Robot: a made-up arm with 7 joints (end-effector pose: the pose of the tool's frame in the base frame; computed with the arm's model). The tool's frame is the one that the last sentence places.
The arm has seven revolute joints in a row. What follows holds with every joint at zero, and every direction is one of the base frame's.
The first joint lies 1 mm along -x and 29 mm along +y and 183 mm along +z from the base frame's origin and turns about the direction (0.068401, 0.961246, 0.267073).
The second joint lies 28 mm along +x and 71 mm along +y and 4 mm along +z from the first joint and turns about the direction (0.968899, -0.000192, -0.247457).
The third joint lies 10 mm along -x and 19 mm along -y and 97 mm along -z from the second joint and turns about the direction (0.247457, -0.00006, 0.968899).
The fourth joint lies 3 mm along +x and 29 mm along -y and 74 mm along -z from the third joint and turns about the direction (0.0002, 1, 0.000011).
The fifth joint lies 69 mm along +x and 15 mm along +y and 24 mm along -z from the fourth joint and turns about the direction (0.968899, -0.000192, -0.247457).
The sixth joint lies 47 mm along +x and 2 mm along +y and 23 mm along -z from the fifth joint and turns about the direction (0.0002, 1, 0.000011).
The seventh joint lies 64 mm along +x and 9 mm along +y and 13 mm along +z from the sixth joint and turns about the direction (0.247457, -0.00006, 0.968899).
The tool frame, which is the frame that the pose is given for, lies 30 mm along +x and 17 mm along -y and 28 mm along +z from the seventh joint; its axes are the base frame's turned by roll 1.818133, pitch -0.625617 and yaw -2.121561 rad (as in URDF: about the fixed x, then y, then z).
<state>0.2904 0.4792 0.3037 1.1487 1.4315 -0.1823 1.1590</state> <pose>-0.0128 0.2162 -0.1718 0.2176 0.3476 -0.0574 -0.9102</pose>
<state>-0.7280 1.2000 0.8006 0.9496 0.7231 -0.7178 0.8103</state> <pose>0.2511 0.3030 0.2550 0.0039 -0.9155 0.2614 0.3059</pose>
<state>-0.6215 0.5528 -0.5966 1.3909 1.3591 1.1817 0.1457</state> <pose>0.2419 0.2646 -0.0767 0.1869 0.3594 0.4883 -0.7729</pose>
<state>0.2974 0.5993 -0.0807 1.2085 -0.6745 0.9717 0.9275</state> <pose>-0.1202 0.2836 -0.1511 0.7936 0.1650 0.4840 -0.3298</pose>
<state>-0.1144 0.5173 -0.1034 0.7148 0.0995 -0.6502 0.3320</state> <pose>0.2031 0.1415 -0.0441 0.3743 0.3740 -0.6164 -0.5832</pose>
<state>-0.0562 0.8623 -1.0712 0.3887 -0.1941 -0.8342 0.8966</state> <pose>0.1020 0.0974 -0.0476 0.3600 0.2382 -0.7114 -0.5546</pose>
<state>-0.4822 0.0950 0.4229 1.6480 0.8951 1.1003 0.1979</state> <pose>0.0836 0.1173 -0.1800 0.7262 -0.0940 0.2597 -0.6295</pose>
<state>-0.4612 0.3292 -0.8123 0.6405 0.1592 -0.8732 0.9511</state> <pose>0.1880 -0.0175 0.0140 0.1670 0.3147 -0.8462 -0.3962</pose>
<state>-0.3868 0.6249 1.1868 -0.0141 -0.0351 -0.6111 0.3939</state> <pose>0.1326 0.2515 0.2238 0.0479 -0.8772 0.4741 0.0594</pose>
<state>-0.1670 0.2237 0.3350 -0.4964 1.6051 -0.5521 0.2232</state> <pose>0.2238 0.0533 0.0639 0.2215 -0.6132 0.2375 0.7201</pose>
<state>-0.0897 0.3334 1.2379 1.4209 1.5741 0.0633 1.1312</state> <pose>0.0693 0.2447 -0.1669 0.5370 0.4757 0.1273 -0.6849</pose>
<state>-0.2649 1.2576 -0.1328 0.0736 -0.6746 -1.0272 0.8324</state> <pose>0.1991 0.2038 0.1761 0.0224 0.5525 -0.8187 -0.1548</pose>
